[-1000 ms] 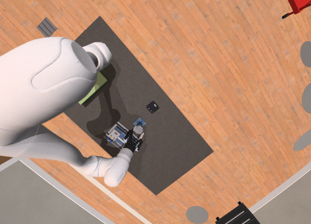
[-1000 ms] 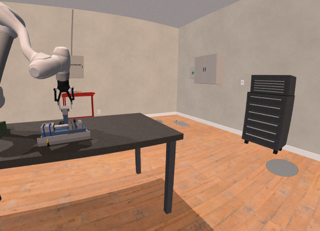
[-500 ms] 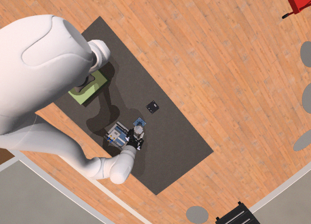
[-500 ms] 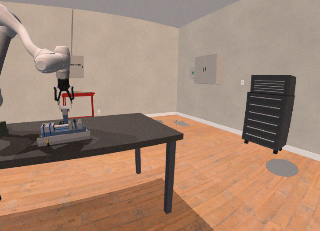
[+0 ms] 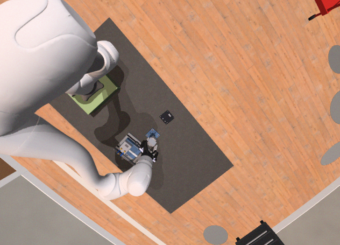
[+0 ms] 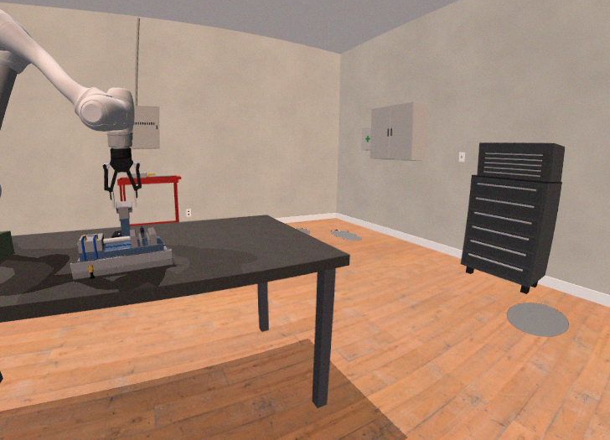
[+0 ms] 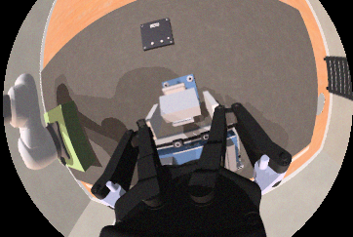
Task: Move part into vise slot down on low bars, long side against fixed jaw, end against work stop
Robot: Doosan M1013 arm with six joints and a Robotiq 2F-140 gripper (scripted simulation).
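Now: hand 3 cm above the part. The rest, counted from my hand: black infeed plate (20 cm to the left, 18 cm below, 5 cm behind).
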